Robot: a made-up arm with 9 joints. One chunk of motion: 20 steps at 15 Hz.
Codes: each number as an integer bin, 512 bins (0 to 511) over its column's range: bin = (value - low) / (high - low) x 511, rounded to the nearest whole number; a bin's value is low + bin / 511 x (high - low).
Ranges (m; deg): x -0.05..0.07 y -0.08..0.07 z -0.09..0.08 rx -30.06..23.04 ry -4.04..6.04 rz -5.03..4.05
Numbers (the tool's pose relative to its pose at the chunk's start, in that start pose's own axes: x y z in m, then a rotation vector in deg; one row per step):
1: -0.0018 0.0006 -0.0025 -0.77 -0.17 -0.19
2: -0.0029 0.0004 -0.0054 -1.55 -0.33 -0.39
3: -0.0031 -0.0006 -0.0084 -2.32 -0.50 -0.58
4: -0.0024 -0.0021 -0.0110 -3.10 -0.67 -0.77
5: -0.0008 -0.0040 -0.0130 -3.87 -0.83 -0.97
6: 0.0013 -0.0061 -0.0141 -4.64 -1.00 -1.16
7: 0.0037 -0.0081 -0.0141 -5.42 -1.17 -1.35
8: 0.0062 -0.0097 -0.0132 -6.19 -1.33 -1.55
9: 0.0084 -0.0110 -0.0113 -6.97 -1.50 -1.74
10: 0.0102 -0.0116 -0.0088 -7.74 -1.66 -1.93
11: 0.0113 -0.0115 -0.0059 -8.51 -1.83 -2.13
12: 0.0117 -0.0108 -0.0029 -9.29 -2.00 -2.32
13: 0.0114 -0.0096 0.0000 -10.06 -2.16 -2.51
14: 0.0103 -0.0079 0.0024 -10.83 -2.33 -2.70
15: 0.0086 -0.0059 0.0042 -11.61 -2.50 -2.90
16: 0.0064 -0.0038 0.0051 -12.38 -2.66 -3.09
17: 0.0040 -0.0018 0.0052 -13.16 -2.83 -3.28
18: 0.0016 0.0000 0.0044 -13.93 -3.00 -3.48
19: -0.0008 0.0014 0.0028 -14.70 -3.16 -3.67
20: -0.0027 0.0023 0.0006 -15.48 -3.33 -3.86
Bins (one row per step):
1: 205 275 263 282 196 272
2: 201 274 254 274 188 261
3: 200 270 245 267 179 250
4: 203 265 237 259 171 240
5: 210 259 231 252 163 228
6: 218 252 228 245 154 218
7: 229 245 228 237 145 207
8: 239 239 231 230 137 196
9: 249 235 237 222 129 185
10: 256 233 244 215 121 174
11: 261 233 253 207 112 163
12: 263 236 262 200 103 153
13: 261 240 271 192 95 142
14: 257 246 278 185 87 131
15: 250 252 283 178 78 120
16: 240 260 286 170 70 109
17: 230 266 286 163 61 98
18: 220 273 284 155 53 87
19: 210 277 279 148 45 77
20: 201 280 272 140 36 66

